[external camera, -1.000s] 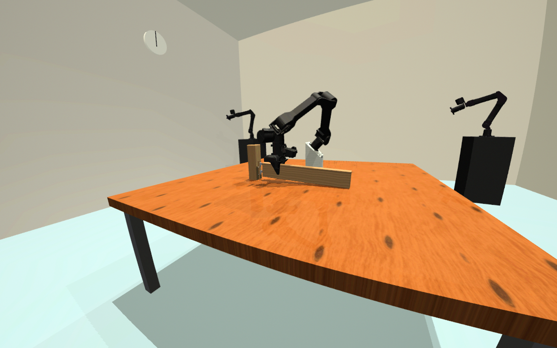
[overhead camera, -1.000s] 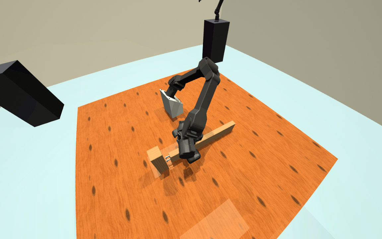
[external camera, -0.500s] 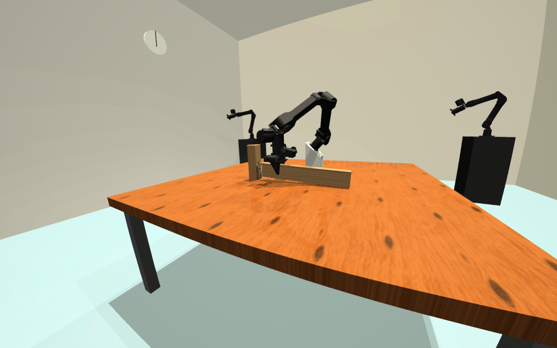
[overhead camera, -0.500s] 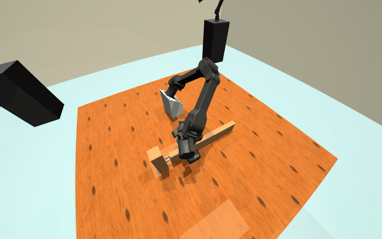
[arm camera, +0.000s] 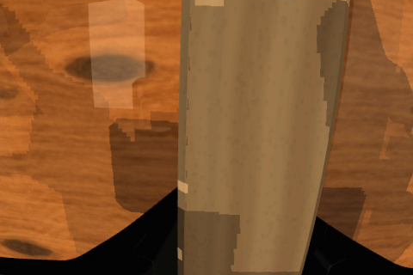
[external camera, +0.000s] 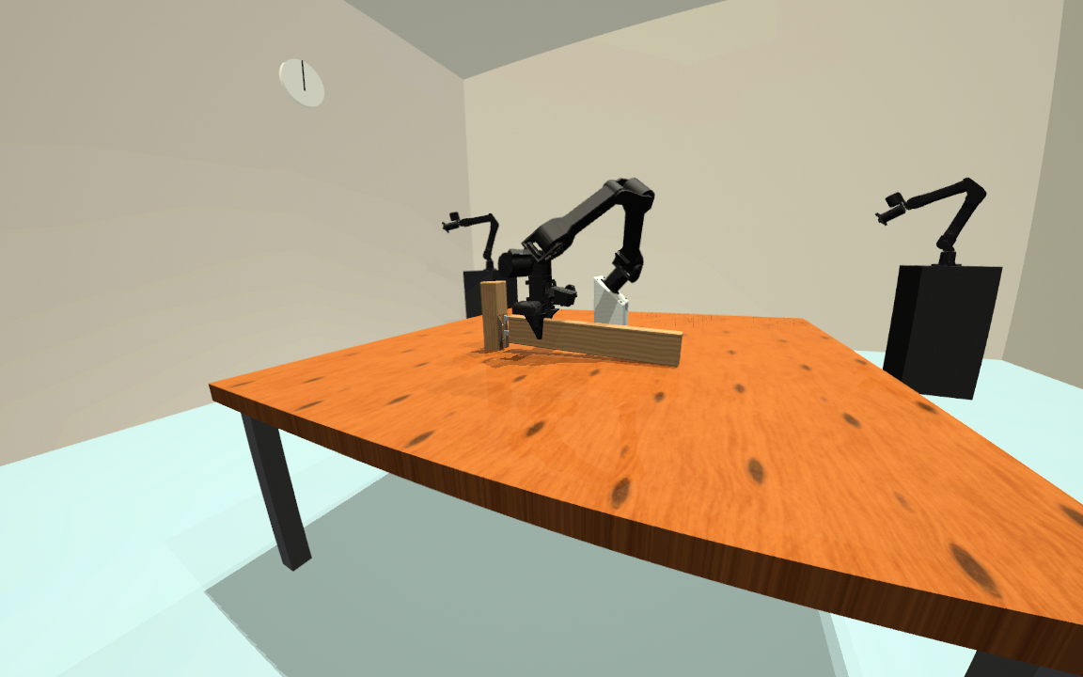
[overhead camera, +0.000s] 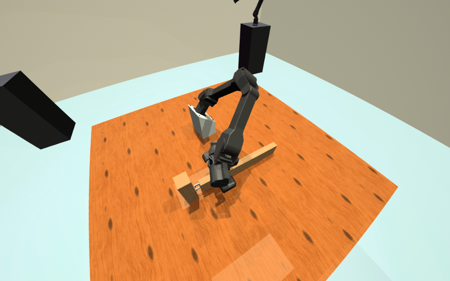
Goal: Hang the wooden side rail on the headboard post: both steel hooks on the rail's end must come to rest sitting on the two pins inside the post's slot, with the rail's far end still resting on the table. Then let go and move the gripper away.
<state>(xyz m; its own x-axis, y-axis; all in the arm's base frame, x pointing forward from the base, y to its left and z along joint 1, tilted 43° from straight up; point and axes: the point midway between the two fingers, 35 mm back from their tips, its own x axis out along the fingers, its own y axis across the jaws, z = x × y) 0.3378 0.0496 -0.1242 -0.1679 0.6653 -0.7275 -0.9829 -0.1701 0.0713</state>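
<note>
Now: gripper tip 140 mm to the left of the headboard post, 40 mm below it and 10 mm short of it.
</note>
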